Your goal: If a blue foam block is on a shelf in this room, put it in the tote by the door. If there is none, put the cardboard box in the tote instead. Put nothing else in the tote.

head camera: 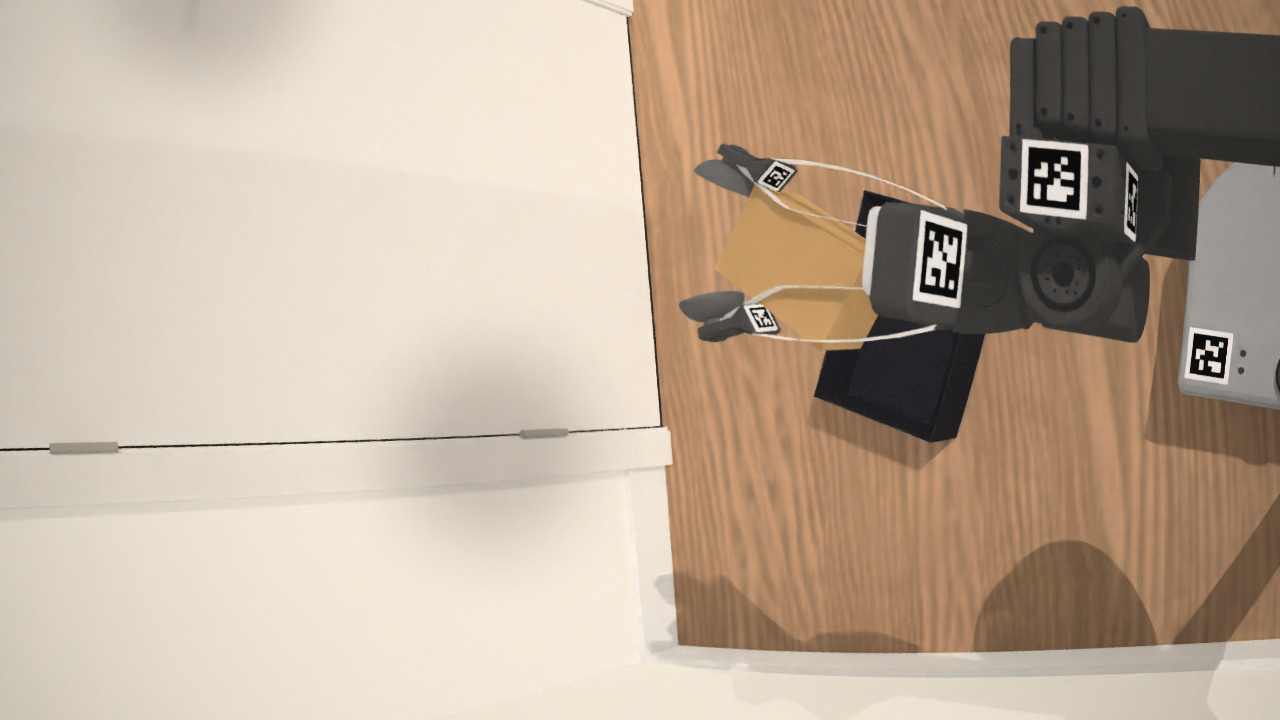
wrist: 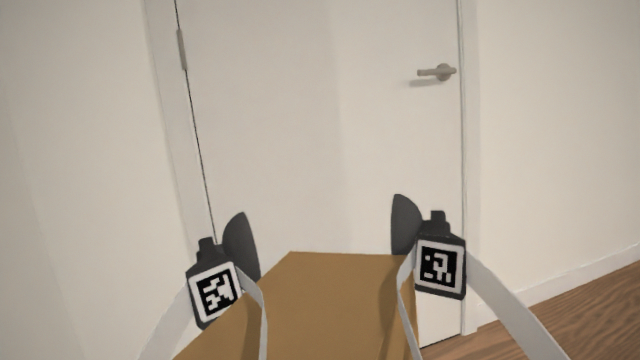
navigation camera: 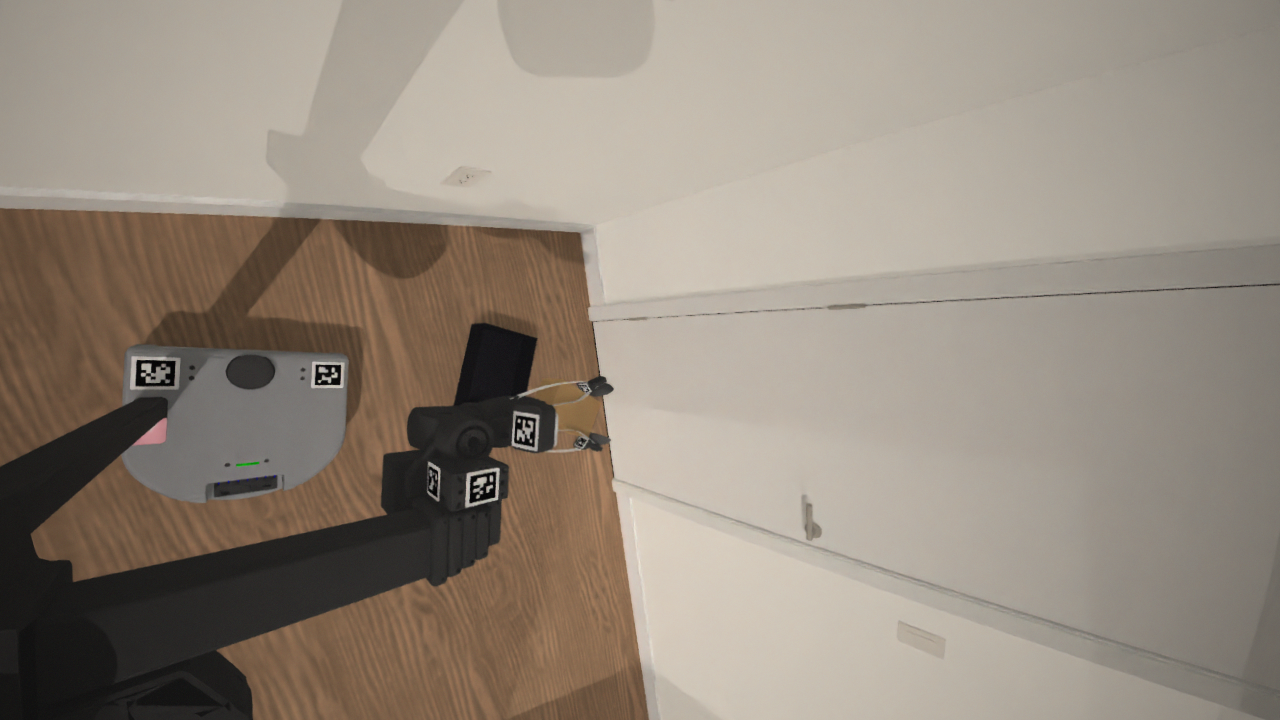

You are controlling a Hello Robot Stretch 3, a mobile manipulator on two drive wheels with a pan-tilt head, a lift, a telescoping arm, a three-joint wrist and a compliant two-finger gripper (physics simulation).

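Places are measured from the robot's base along level axes (x ahead, y left, z up), in millimetres.
Pixels of known places: gripper, fingertip midpoint: (head camera: 694, 238) (wrist: 322, 231) (navigation camera: 608, 413); robot's base, link origin: (navigation camera: 250, 369).
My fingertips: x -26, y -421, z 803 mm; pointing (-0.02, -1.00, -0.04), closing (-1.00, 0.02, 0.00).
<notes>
Ahead of a thing's pixels: the offset from my fingertips to its top centre. "pt": to the spot under its first point.
The cardboard box {dy +69, dx +9, dz +0 mm} (head camera: 778, 246) (navigation camera: 573, 409) (wrist: 335, 305) is tan and sits between the fingers of my gripper (head camera: 718, 241) (navigation camera: 598, 414) (wrist: 322, 231), which is shut on it. The tote {dy -184, dx +29, dz -703 mm} (head camera: 962, 389) (navigation camera: 474, 358) is a black, open-topped tray on the wood floor. In the head view it lies below my wrist and the rear end of the box, which hide part of it. The front of the box sticks out past the tote toward the door. The visible part of the tote's inside looks dark and bare. No blue foam block shows in these views.
The white door (head camera: 358, 268) (navigation camera: 895, 402) (wrist: 300, 125) stands close in front of the fingertips, with a lever handle {pt dy -754, dx -365, dz +127 mm} (navigation camera: 810, 519) (wrist: 442, 72). My grey base (head camera: 1235, 268) (navigation camera: 259, 420) is behind the tote. A white wall (navigation camera: 716, 107) meets the door wall in a corner beside the tote.
</notes>
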